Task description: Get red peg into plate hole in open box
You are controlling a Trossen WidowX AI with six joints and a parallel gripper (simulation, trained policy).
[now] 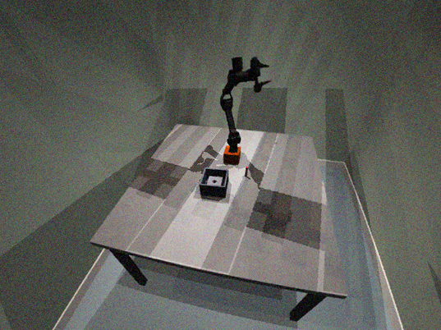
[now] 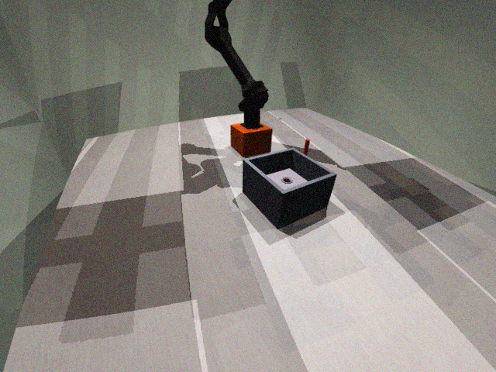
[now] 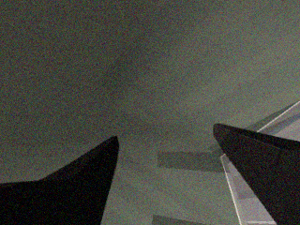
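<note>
Now: gripper tip 20 cm short of the red peg, 8 cm to the left of it and 60 cm above it. From my gripper tip the other things lie so: plate 35 cm ahead, 26 cm to the right, 59 cm below; then dark box 35 cm ahead, 26 cm to the right, 61 cm below.
</note>
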